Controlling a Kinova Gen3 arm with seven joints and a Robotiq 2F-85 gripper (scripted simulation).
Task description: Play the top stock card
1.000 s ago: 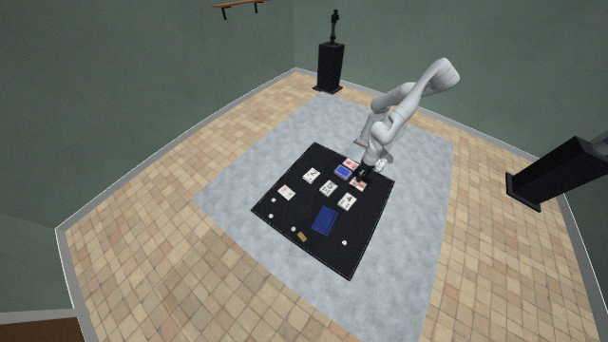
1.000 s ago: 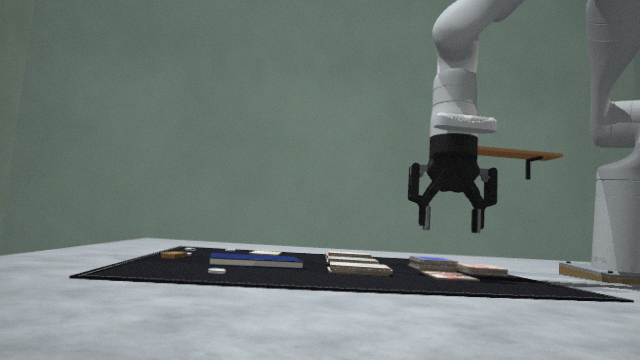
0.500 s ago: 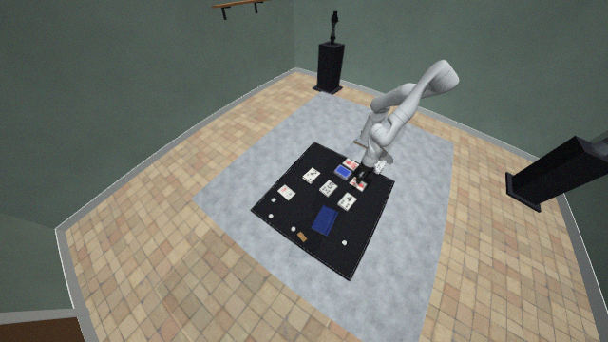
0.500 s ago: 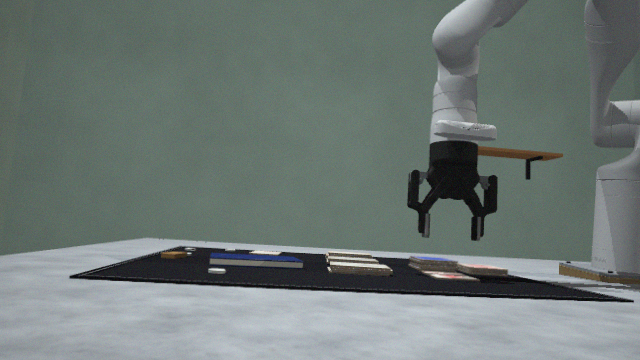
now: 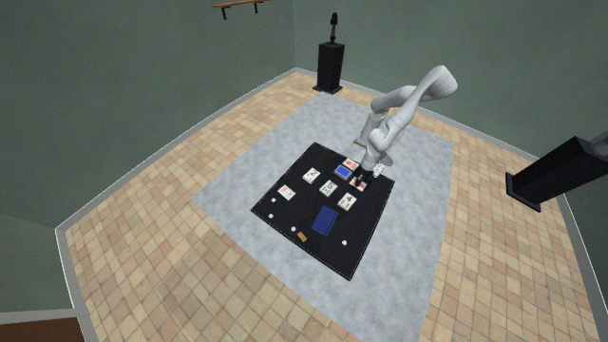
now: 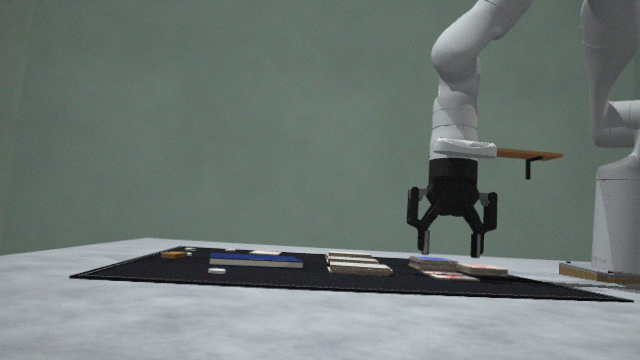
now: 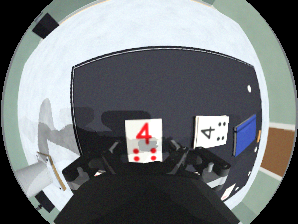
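Now: hand 40 mm above the blue-backed card.
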